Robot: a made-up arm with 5 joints.
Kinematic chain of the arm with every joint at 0, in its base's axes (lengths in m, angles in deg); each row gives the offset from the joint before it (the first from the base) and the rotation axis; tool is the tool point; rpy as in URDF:
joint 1: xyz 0 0 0.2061 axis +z
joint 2: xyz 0 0 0 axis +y
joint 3: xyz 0.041 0 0.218 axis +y
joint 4: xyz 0.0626 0 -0.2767 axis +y
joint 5: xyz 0.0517 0 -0.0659 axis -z
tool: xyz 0 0 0 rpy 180 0 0
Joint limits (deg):
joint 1: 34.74..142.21
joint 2: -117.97..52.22
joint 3: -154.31..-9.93
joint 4: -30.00..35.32
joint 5: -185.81..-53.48
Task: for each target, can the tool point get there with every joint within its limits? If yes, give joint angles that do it. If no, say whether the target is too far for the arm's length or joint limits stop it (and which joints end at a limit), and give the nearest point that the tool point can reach.
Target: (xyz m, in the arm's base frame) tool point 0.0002 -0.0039 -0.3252
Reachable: no: joint limits stop it (at a limit: joint 1, joint 2) | nearest point 0.0714 0.0495 -0.0432 | short by 0.296 m
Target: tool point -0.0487 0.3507 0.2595
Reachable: yes | joints 97.90 -2.06 -42.20 0.23 -69.51
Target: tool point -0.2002 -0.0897 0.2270
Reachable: no: joint limits stop it (at a limit: joint 1, joint 3, joint 4) | nearest point -0.1629 0.1263 0.2478 | short by 0.220 m
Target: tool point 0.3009 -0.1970 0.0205
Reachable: no: joint limits stop it (at a limit: joint 1, joint 2, joint 3, joint 4) | nearest point 0.4061 -0.3149 -0.0124 | short by 0.161 m
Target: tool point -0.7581 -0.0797 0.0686
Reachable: no: too far | nearest point -0.4742 -0.3289 0.0874 | short by 0.378 m
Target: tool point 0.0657 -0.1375 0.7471
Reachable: yes | joints 115.54 -49.01 -121.36 29.00 -115.98
